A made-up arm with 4 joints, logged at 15 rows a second.
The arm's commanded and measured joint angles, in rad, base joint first. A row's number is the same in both.
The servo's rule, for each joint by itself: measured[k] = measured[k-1] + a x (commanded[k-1-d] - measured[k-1]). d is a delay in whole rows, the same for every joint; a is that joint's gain. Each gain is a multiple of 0.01, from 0.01 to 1. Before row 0 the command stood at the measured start. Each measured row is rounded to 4 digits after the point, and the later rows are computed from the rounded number. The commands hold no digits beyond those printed.
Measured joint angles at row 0:
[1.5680, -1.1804, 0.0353, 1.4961]
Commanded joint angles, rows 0 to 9:
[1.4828, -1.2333, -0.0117, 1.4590]
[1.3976, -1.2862, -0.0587, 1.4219]
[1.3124, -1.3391, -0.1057, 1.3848]
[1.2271, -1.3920, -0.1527, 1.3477]
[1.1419, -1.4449, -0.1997, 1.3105]
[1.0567, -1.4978, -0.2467, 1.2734]
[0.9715, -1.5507, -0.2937, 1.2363]
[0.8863, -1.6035, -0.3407, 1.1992]
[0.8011, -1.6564, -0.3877, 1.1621]
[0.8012, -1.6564, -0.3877, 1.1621]
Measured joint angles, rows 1 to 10:
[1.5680, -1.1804, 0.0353, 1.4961]
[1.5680, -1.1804, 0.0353, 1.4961]
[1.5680, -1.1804, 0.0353, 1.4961]
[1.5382, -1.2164, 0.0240, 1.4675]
[1.4890, -1.2639, 0.0042, 1.4324]
[1.4272, -1.3150, -0.0222, 1.3957]
[1.3572, -1.3674, -0.0535, 1.3587]
[1.2818, -1.4201, -0.0886, 1.3216]
[1.2030, -1.4729, -0.1265, 1.2845]
[1.1220, -1.5258, -0.1666, 1.2474]
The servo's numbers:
d 3
a 0.35 0.68 0.24 0.77

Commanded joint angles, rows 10 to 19:
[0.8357, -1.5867, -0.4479, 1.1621]
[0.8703, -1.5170, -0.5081, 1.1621]
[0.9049, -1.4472, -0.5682, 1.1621]
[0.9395, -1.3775, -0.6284, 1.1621]
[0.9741, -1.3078, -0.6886, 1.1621]
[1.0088, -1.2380, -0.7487, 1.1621]
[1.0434, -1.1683, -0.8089, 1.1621]
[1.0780, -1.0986, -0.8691, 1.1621]
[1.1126, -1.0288, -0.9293, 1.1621]
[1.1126, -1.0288, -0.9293, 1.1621]
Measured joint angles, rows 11 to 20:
[1.0395, -1.5786, -0.2084, 1.2103]
[0.9561, -1.6315, -0.2514, 1.1732]
[0.9019, -1.6484, -0.2841, 1.1647]
[0.8787, -1.6064, -0.3234, 1.1627]
[0.8758, -1.5456, -0.3677, 1.1622]
[0.8860, -1.4787, -0.4158, 1.1621]
[0.9047, -1.4099, -0.4668, 1.1621]
[0.9290, -1.3405, -0.5200, 1.1621]
[0.9569, -1.2708, -0.5749, 1.1621]
[0.9872, -1.2011, -0.6311, 1.1621]

